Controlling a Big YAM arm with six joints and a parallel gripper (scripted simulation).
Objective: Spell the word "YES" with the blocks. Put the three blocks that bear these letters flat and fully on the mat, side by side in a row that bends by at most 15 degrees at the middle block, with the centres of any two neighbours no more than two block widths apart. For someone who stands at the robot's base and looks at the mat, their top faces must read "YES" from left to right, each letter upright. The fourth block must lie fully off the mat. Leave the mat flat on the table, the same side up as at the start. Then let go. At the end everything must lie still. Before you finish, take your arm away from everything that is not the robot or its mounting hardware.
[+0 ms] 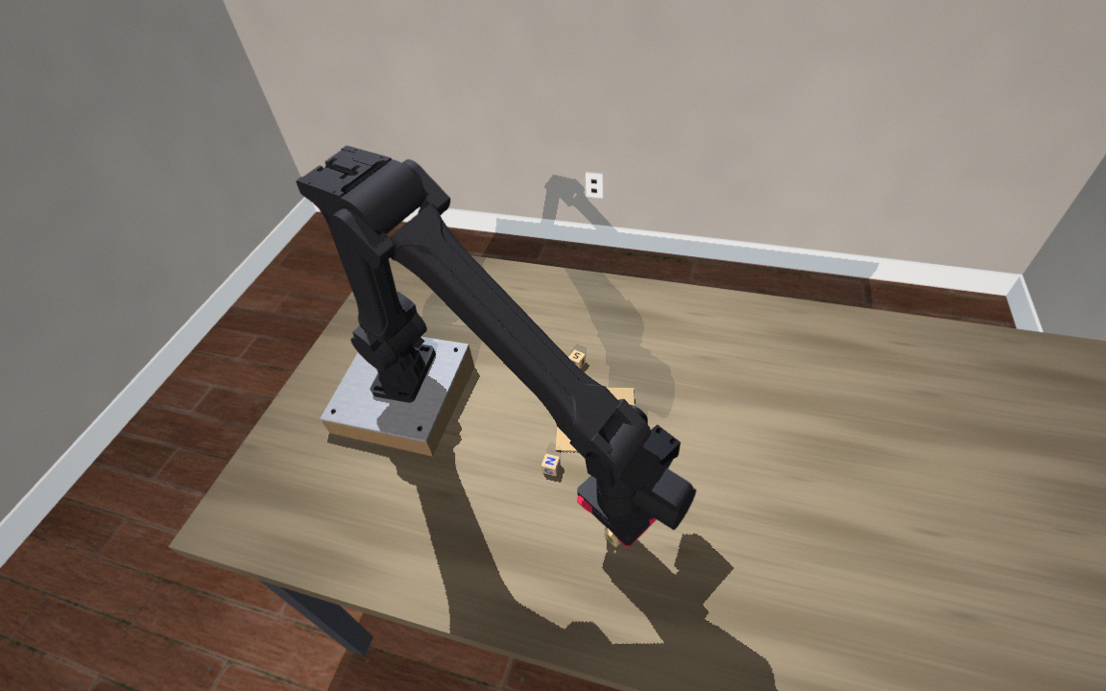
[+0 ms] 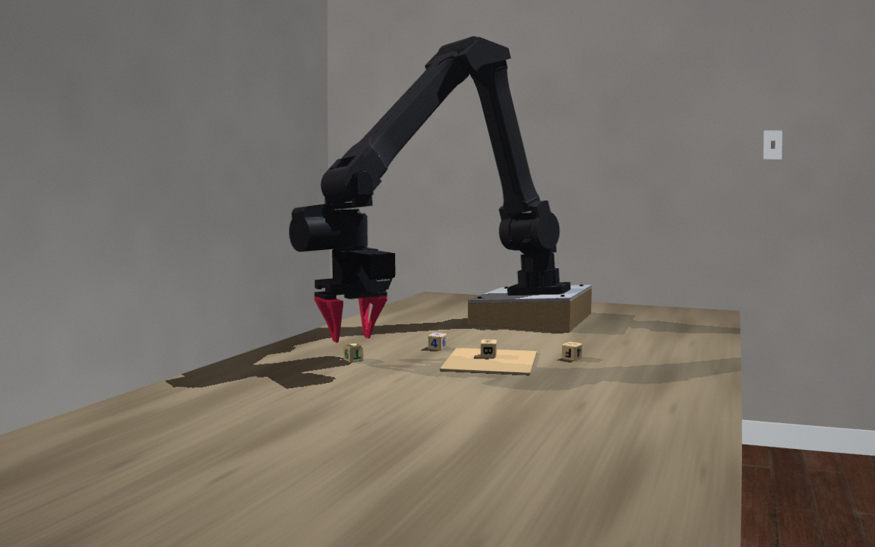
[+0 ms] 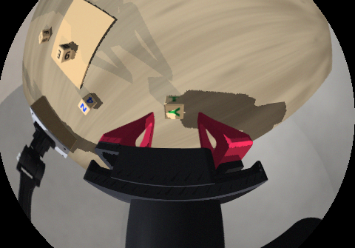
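The tan mat lies 210 mm to the left of my hand, 80 mm behind it and 40 mm below it.
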